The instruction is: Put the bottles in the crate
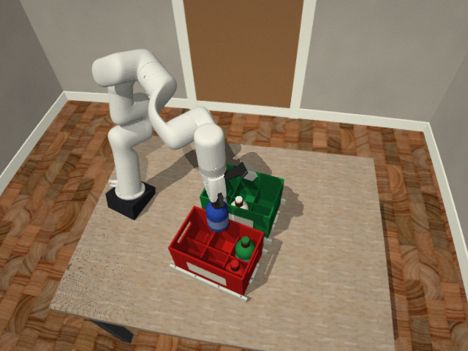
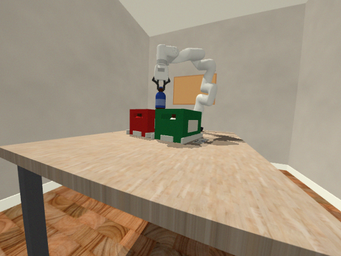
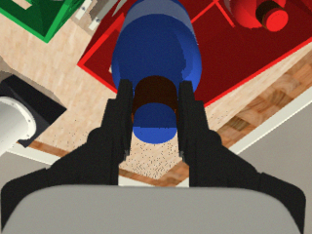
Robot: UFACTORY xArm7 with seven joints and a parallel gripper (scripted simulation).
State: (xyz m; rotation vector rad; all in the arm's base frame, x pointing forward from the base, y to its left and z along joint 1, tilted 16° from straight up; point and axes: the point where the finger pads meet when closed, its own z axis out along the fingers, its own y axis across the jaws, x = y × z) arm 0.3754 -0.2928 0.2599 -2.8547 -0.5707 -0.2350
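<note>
Now: the blue-labelled bottle 70 mm below my hand. From my hand the other things lie so: white-labelled bottle 60 mm ahead, 120 mm to the left, 250 mm below; red crate 10 mm behind, 60 mm to the right, 250 mm below; green-labelled bottle 90 mm ahead, 50 mm to the right, 250 mm below.
</note>
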